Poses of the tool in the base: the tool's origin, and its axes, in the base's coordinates. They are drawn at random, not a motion.
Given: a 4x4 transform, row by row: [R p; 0 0 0 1], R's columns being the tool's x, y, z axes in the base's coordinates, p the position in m. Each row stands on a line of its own.
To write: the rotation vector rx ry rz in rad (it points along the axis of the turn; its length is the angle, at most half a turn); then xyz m. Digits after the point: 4 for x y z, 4 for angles.
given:
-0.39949 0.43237 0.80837 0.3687
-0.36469 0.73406 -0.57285 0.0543
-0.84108 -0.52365 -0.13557 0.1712
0 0 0 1
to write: 0.0532 1.7847 -0.8624 0.3687 0.0543 0.1712
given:
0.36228 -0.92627 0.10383 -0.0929
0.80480 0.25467 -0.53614 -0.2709
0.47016 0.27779 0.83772 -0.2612
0 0 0 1
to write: 0.5606 -0.2523 1.1923 -0.0929 -0.2709 -0.2612
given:
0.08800 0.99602 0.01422 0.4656
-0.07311 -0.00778 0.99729 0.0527
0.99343 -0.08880 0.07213 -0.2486
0 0 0 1
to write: -1.2042 -1.0857 -1.1854 0.4656 0.0527 -0.2486
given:
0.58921 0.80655 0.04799 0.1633
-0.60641 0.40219 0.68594 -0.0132
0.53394 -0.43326 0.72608 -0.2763
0 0 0 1
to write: -0.7217 -0.3134 -0.9112 0.1633 -0.0132 -0.2763
